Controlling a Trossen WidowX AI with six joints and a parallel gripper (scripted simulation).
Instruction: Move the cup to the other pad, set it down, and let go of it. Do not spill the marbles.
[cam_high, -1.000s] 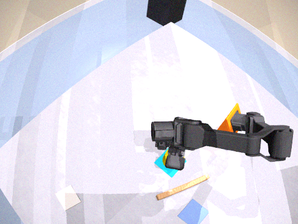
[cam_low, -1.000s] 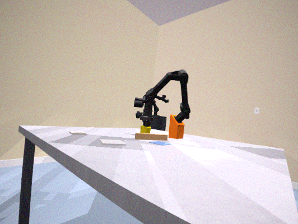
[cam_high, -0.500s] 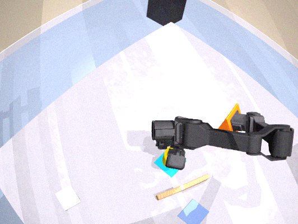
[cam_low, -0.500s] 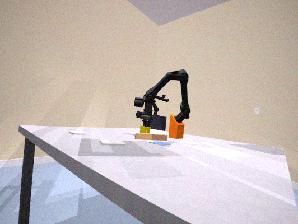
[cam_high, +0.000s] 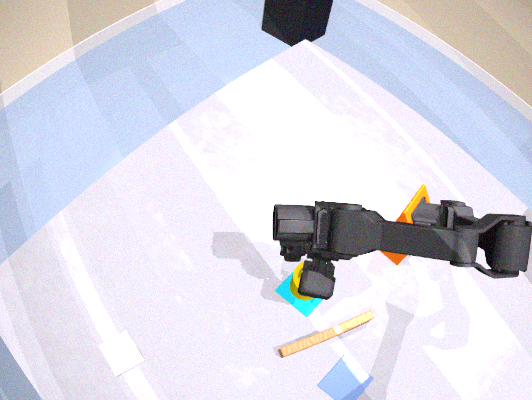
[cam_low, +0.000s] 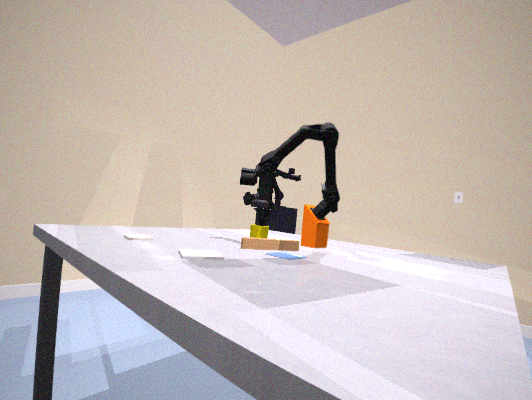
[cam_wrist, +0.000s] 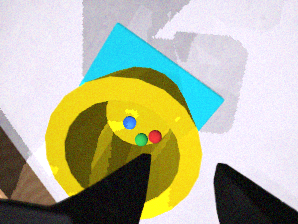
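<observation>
Now: the yellow cup 2 cm ahead of my gripper tip, 1 cm to the left of it and 3 cm below it. Also, from my gripper tip: green marble: 1 cm ahead, 2 cm to the left, 5 cm below; cyan pad: 3 cm ahead, 1 cm to the left, 8 cm below; blue marble: 3 cm ahead, 2 cm to the left, 5 cm below.
</observation>
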